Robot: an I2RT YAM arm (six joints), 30 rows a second.
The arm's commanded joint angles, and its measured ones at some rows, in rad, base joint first. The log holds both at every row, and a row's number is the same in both.
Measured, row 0:
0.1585 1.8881 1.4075 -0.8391 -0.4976 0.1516
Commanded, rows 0 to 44:
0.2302 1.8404 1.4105 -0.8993 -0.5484 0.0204
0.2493 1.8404 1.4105 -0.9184 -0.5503 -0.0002
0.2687 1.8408 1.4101 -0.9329 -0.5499 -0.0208
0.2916 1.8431 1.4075 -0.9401 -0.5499 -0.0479
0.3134 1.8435 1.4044 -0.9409 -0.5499 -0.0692
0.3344 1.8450 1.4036 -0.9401 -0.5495 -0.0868
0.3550 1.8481 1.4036 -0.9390 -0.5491 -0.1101
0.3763 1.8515 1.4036 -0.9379 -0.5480 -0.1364
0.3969 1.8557 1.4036 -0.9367 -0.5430 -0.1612
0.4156 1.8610 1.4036 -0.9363 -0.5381 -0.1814
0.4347 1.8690 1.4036 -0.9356 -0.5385 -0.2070
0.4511 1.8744 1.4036 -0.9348 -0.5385 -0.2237
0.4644 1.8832 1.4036 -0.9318 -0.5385 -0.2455
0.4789 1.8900 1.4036 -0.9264 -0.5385 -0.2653
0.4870 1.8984 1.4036 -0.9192 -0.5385 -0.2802
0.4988 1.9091 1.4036 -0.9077 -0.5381 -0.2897
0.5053 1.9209 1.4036 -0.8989 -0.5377 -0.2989
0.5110 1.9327 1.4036 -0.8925 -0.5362 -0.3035
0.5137 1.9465 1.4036 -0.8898 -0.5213 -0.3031
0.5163 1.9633 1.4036 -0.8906 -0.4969 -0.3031
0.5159 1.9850 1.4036 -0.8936 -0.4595 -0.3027
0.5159 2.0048 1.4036 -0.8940 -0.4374 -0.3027
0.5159 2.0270 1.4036 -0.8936 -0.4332 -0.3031
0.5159 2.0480 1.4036 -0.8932 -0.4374 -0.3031
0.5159 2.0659 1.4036 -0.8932 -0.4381 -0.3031
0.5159 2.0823 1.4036 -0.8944 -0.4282 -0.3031
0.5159 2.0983 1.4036 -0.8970 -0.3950 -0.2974
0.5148 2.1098 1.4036 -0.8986 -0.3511 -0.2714
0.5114 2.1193 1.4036 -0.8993 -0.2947 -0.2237
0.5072 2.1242 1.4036 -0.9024 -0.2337 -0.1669
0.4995 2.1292 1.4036 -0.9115 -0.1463 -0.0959
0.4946 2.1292 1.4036 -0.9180 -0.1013 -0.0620
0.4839 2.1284 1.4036 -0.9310 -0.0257 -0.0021
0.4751 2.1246 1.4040 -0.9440 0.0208 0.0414
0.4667 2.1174 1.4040 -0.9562 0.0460 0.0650
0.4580 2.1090 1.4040 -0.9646 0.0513 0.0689
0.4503 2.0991 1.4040 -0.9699 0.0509 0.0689
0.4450 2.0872 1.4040 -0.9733 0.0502 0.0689
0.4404 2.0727 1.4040 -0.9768 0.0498 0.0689
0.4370 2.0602 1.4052 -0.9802 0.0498 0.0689
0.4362 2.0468 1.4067 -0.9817 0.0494 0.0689
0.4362 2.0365 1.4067 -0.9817 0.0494 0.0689
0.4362 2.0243 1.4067 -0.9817 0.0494 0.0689
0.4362 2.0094 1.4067 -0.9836 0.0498 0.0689
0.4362 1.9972 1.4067 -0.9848 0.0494 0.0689
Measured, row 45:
0.4355 2.0628 1.4162 -0.9783 -0.0242 0.0418
